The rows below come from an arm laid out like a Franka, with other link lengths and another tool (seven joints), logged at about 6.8 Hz.
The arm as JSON. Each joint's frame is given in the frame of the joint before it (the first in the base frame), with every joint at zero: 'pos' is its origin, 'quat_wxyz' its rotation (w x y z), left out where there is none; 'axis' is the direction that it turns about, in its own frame. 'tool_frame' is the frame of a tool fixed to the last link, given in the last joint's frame.
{
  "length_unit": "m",
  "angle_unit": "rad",
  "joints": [
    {
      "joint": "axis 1",
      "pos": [
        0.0,
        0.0,
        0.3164
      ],
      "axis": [
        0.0,
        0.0,
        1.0
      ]
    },
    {
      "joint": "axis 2",
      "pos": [
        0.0,
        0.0,
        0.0
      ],
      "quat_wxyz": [
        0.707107,
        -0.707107,
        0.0,
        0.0
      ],
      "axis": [
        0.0,
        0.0,
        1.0
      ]
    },
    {
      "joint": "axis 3",
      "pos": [
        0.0,
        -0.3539,
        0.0
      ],
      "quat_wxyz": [
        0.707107,
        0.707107,
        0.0,
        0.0
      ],
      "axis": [
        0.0,
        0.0,
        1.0
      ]
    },
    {
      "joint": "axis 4",
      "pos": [
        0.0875,
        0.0,
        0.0
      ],
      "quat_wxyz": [
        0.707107,
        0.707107,
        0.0,
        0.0
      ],
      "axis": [
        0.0,
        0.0,
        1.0
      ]
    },
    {
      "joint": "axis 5",
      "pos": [
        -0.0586,
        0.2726,
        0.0
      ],
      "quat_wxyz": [
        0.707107,
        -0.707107,
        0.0,
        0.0
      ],
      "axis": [
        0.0,
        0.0,
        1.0
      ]
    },
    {
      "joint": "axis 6",
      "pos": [
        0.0,
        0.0,
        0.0
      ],
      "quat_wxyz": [
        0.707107,
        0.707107,
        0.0,
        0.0
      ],
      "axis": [
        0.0,
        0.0,
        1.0
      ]
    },
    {
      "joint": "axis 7",
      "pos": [
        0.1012,
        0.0,
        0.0
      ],
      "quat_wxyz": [
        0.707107,
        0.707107,
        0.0,
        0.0
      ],
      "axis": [
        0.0,
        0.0,
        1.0
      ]
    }
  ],
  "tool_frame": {
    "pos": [
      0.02,
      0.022,
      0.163
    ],
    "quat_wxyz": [
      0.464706,
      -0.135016,
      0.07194,
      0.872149
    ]
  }
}
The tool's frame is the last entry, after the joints.
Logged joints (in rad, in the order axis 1, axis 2, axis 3, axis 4, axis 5, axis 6, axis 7), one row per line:
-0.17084 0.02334 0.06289 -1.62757 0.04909 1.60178 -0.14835
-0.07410 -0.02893 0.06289 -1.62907 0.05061 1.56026 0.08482
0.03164 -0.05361 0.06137 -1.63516 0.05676 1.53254 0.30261
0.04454 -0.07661 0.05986 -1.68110 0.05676 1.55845 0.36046
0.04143 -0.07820 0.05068 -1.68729 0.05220 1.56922 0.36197
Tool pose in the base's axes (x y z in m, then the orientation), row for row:
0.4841 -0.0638 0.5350 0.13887 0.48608 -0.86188 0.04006
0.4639 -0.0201 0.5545 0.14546 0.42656 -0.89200 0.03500
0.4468 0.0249 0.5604 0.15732 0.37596 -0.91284 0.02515
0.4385 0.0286 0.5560 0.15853 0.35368 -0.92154 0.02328
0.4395 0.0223 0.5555 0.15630 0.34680 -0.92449 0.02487
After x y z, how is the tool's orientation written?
As a quaternion, w x y z.
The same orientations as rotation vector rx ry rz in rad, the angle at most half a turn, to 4 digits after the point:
1.4052 -2.4917 0.1158
1.2286 -2.5692 0.1008
1.0757 -2.6119 0.0720
1.0113 -2.6350 0.0666
0.9929 -2.6467 0.0712

